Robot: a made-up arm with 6 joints. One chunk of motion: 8 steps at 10 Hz.
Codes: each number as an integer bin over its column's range. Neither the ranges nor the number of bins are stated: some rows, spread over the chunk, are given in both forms.
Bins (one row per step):
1: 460 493 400 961 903 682
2: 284 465 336 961 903 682
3: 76 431 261 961 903 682
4: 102 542 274 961 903 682
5: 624 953 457 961 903 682
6: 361 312 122 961 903 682
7: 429 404 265 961 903 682
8: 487 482 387 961 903 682
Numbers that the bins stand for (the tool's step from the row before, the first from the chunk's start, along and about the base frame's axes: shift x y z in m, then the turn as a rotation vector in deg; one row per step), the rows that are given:
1: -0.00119 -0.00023 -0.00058 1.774 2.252 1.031
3: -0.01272 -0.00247 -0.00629 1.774 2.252 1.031
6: -0.00416 -0.00676 -0.01199 1.774 2.252 1.031
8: -0.00038 -0.00063 -0.00112 1.774 2.252 1.031
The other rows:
2: -0.00647 -0.00124 -0.00321 1.774 2.252 1.031
4: -0.01194 0.00153 -0.00575 1.774 2.252 1.031
5: 0.00374 0.01634 0.00176 1.774 2.252 1.031
7: -0.00212 -0.00344 -0.00612 1.774 2.252 1.031

